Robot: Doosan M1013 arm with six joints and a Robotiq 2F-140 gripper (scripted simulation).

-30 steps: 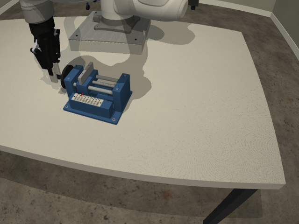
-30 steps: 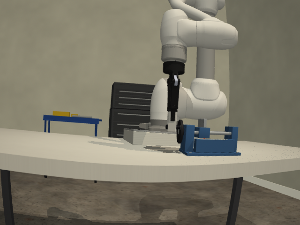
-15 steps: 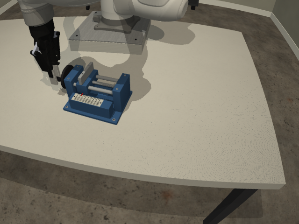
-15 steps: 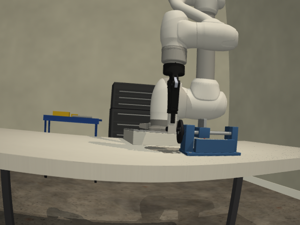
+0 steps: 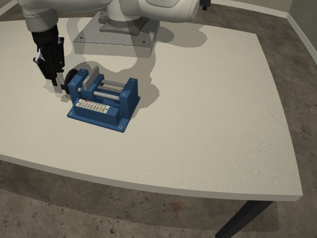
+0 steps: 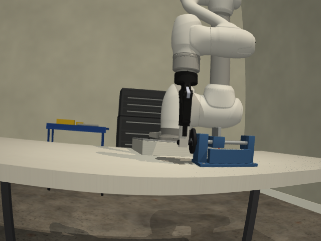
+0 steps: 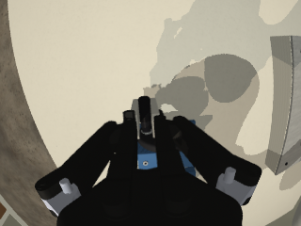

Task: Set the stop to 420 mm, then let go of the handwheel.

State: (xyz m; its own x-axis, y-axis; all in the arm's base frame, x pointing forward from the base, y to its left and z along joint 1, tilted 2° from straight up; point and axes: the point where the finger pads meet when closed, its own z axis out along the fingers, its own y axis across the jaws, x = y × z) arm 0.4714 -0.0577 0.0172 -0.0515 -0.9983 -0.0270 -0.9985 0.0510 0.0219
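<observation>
Right now my hand is 1 cm past the black handwheel, 2 cm to the right of it and 2 cm above it. Round my hand: stop block (1 cm behind, 12 cm to the left).
</observation>
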